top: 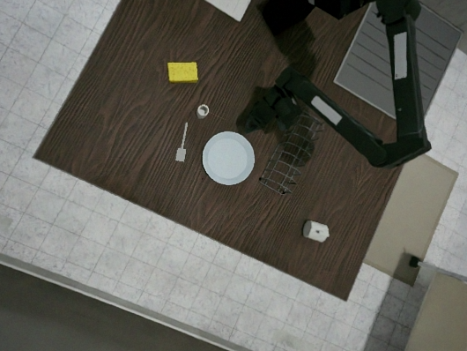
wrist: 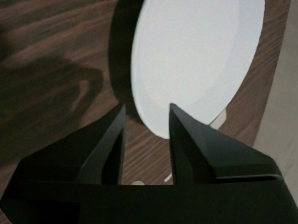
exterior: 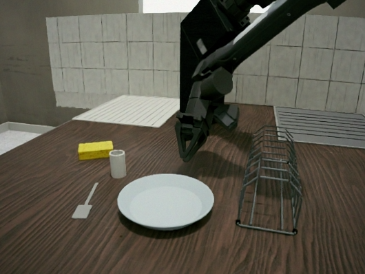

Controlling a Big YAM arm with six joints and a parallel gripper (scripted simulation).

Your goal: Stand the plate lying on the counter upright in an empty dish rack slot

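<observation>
Now: hand 120 mm short of the plate, 20 mm to the right of it and 50 mm above it. Also, from my hand: white mat: 490 mm behind, 550 mm to the right, 70 mm below; then grey draining board: 710 mm behind, 290 mm to the left, 70 mm below; then white mug: 100 mm ahead, 470 mm to the left, 30 mm below.
</observation>
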